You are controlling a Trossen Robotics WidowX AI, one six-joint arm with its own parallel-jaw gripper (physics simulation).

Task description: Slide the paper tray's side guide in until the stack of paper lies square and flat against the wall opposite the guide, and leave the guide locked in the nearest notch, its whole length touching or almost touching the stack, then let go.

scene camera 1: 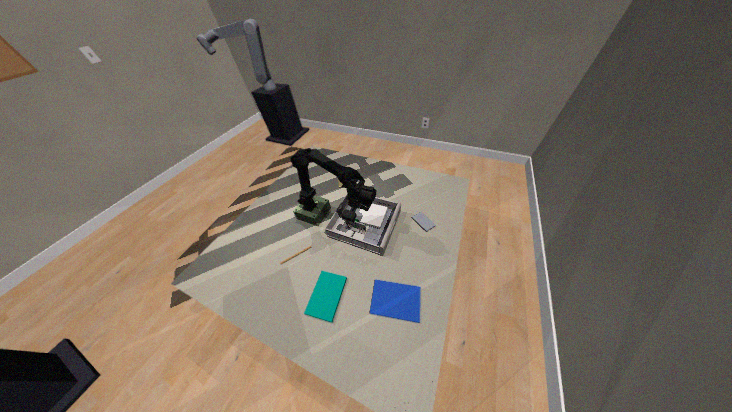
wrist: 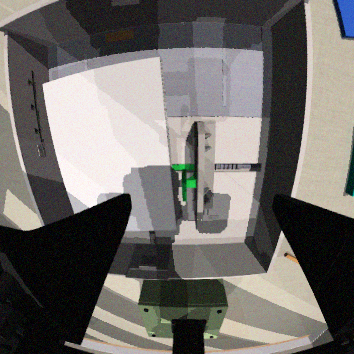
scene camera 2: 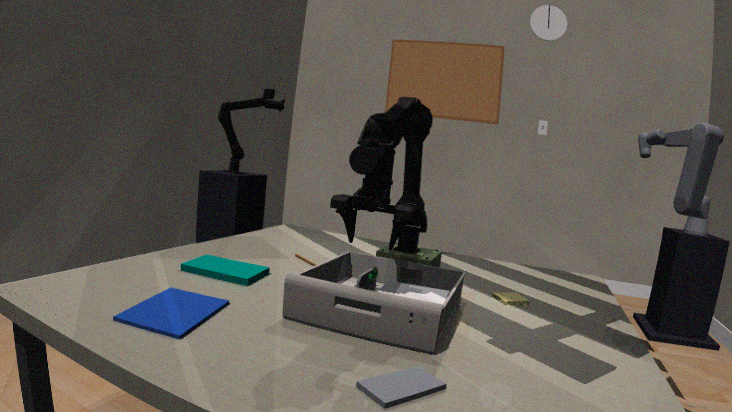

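Where they show: gripper, between the fingertips: (scene camera 1: 357,215) (wrist: 203,201) (scene camera 2: 370,246); arm's base, origin of its link: (scene camera 1: 309,206) (wrist: 187,325) (scene camera 2: 407,250).
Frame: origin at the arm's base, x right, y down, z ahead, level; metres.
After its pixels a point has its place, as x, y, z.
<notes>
The grey paper tray (scene camera 1: 353,244) @[0.104, 0.060, 0.333] (scene camera 2: 317,301) @[0.028, 0.022, 0.501] (wrist: 306,75) @[0.098, -0.006, 0.410] stands on the table. The white paper stack (scene camera 1: 376,214) @[-0.110, 0.034, 0.380] (scene camera 2: 425,296) @[-0.131, 0.034, 0.289] (wrist: 110,130) @[-0.095, 0.034, 0.354] lies in its left part in the wrist view, slightly turned, its far left corner near the left wall. The grey side guide (scene camera 2: 366,278) @[0.001, 0.012, 0.317] (wrist: 201,175) @[0.005, -0.002, 0.313] stands upright right of the stack with a gap between them; its green lever (scene camera 2: 372,275) @[-0.012, 0.002, 0.317] (wrist: 190,181) @[-0.005, 0.005, 0.304] is on the stack side. My gripper (scene camera 2: 371,245) @[0.000, -0.062, 0.319] (wrist: 203,201) @[0.000, -0.062, 0.319] is open and empty above the tray, the left fingertip over the stack's near part, the right one by the right wall.
A notched slot (wrist: 237,166) @[0.063, 0.069, 0.301] runs from the guide toward the right wall. A teal block (scene camera 1: 326,296) @[0.390, 0.059, 0.337] (scene camera 2: 225,268) @[0.366, 0.059, 0.351], a blue sheet (scene camera 1: 395,300) @[0.283, 0.069, 0.627] (scene camera 2: 171,312) @[0.267, 0.069, 0.648], a grey slab (scene camera 1: 423,221) @[-0.183, 0.067, 0.640] (scene camera 2: 401,386) @[-0.189, 0.067, 0.651], a wooden stick (scene camera 1: 295,255) @[0.273, 0.072, 0.070] and a yellow pad (scene camera 2: 510,298) @[-0.316, 0.067, 0.068] lie around the tray.
</notes>
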